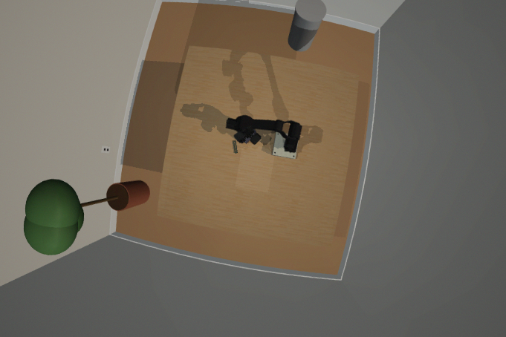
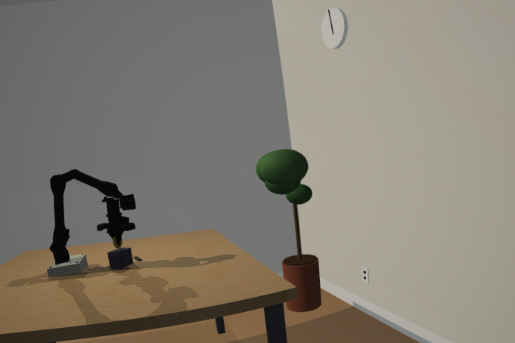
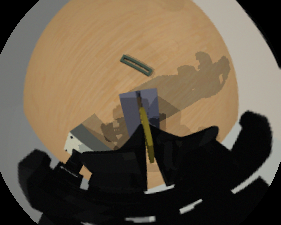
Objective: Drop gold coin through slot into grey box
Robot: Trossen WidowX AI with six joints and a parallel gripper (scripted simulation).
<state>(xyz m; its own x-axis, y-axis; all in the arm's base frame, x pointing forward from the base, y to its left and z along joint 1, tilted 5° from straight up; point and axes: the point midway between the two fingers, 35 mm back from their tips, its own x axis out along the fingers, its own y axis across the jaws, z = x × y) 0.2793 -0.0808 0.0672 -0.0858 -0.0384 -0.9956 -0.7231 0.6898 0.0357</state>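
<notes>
My gripper tip is now 20 mm below the gold coin.
</notes>
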